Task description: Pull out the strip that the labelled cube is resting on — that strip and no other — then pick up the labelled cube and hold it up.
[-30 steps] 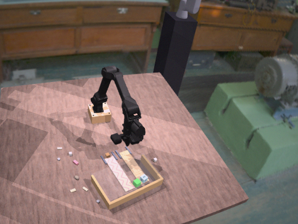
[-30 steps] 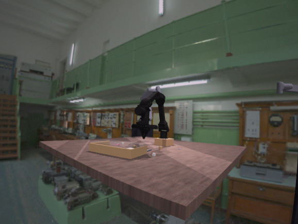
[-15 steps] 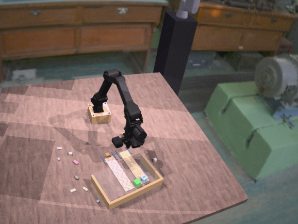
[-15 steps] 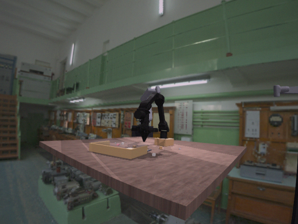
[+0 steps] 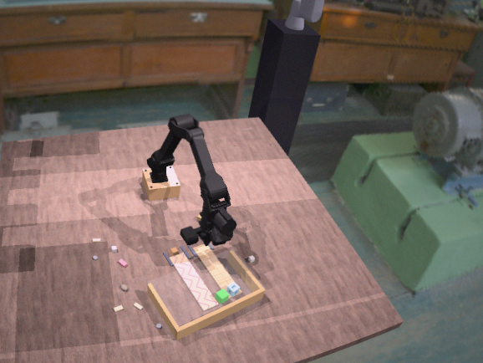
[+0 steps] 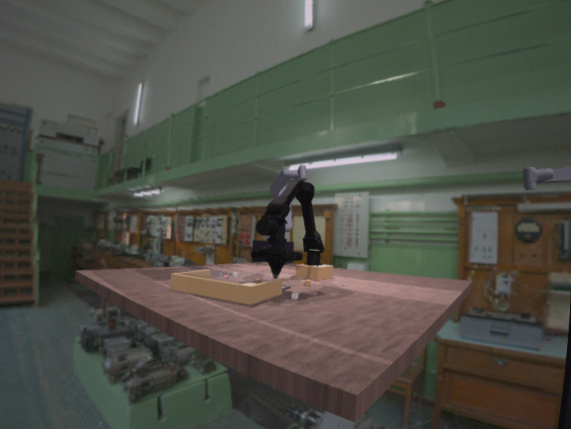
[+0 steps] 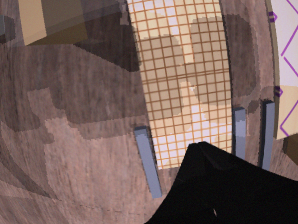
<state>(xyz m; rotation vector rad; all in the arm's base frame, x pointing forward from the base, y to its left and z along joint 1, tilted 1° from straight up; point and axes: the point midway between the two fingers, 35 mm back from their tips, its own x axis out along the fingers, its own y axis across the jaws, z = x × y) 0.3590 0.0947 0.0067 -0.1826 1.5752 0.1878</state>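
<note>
Right now my gripper tip is 9 cm short of the tan grid-patterned strip, 4 cm above it and 2 cm to the right of it. The rest, counted from my gripper tip: labelled cube: 19 cm ahead, 4 cm to the left, 2 cm below.
</note>
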